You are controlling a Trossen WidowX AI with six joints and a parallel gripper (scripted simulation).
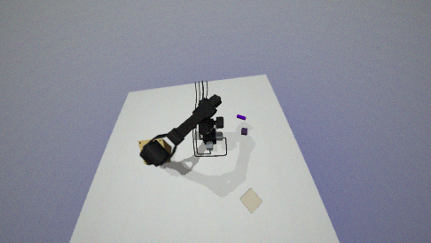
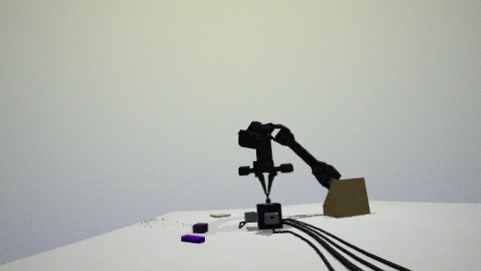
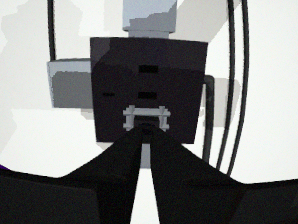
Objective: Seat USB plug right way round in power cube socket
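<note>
Right now my gripper tip is 20 mm above the usb plug. From my gripper tip the other things lie so: metal-framed socket: 40 mm below, 10 mm to the left; violet bar: 250 mm ahead, 100 mm below, 90 mm to the left; dark purple block: 230 mm ahead, 100 mm below, 30 mm to the right.
</note>
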